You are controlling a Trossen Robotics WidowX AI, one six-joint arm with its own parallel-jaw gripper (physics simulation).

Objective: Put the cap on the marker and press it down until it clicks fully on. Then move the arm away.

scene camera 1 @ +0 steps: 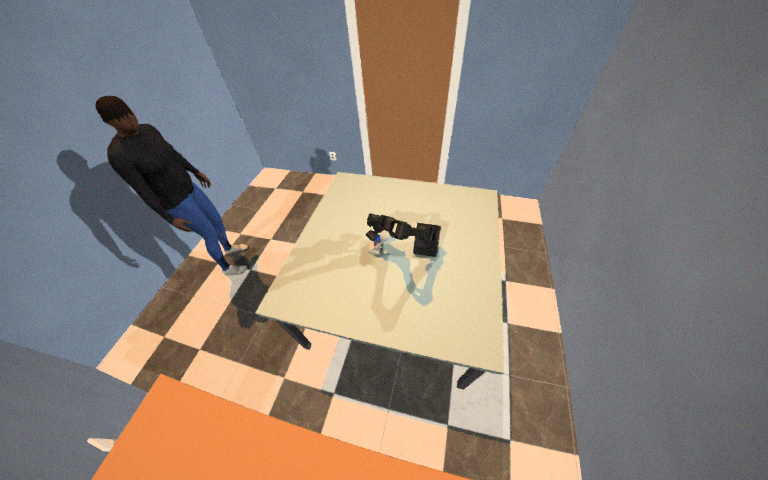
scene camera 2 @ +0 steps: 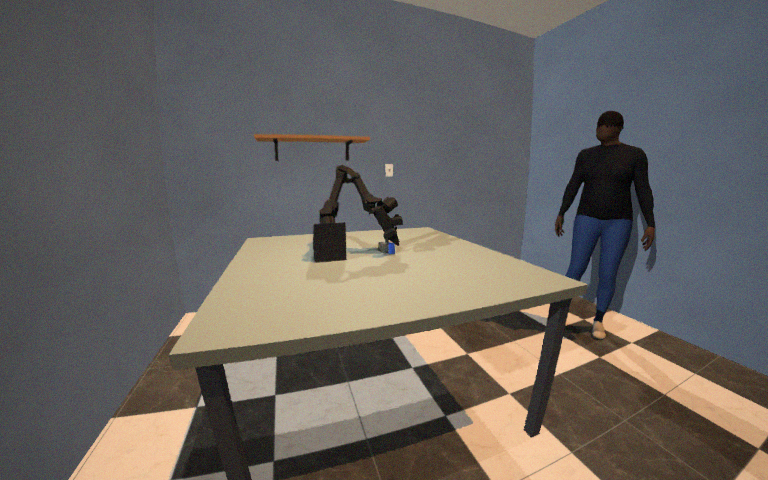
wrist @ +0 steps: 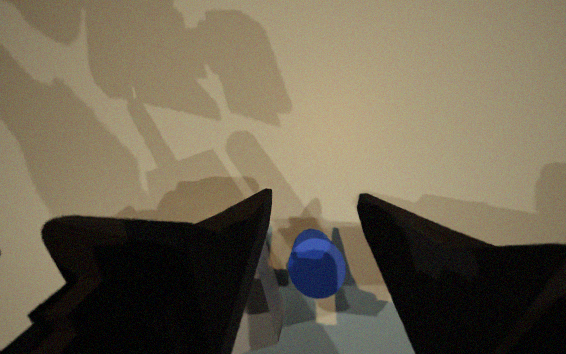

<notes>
In view: my gripper (wrist: 314, 198) and a blue cap (wrist: 316, 267).
</notes>
